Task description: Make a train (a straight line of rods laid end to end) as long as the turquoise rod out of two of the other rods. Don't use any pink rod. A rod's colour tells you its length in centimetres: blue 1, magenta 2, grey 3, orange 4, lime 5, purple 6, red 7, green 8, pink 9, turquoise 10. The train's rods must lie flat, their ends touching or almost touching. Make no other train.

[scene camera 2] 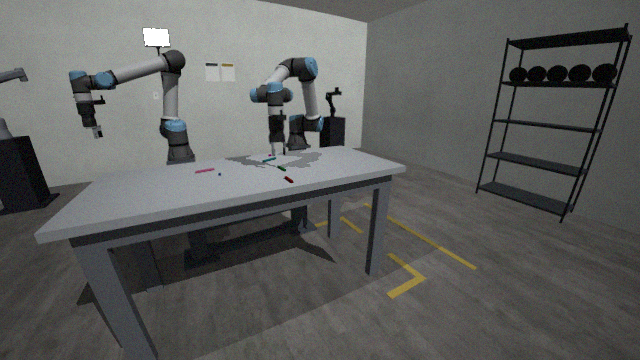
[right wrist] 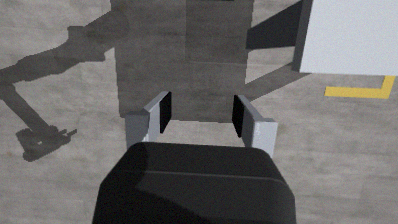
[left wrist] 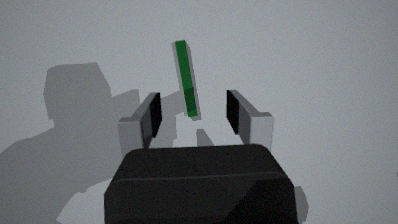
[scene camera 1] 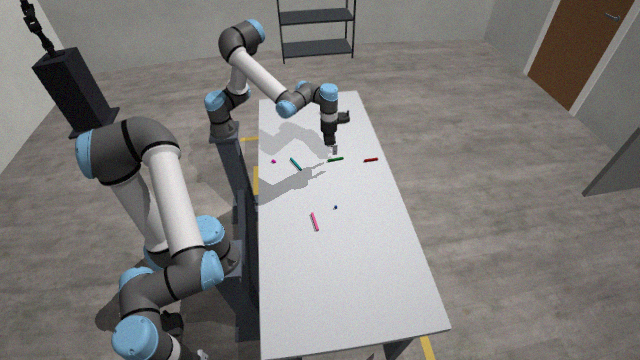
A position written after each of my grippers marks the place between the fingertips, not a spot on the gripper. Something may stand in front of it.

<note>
I see my left gripper [left wrist: 193, 104], my right gripper [right wrist: 202, 106] and a green rod [left wrist: 181, 49].
The right wrist view misses the green rod: it is out of frame.
</note>
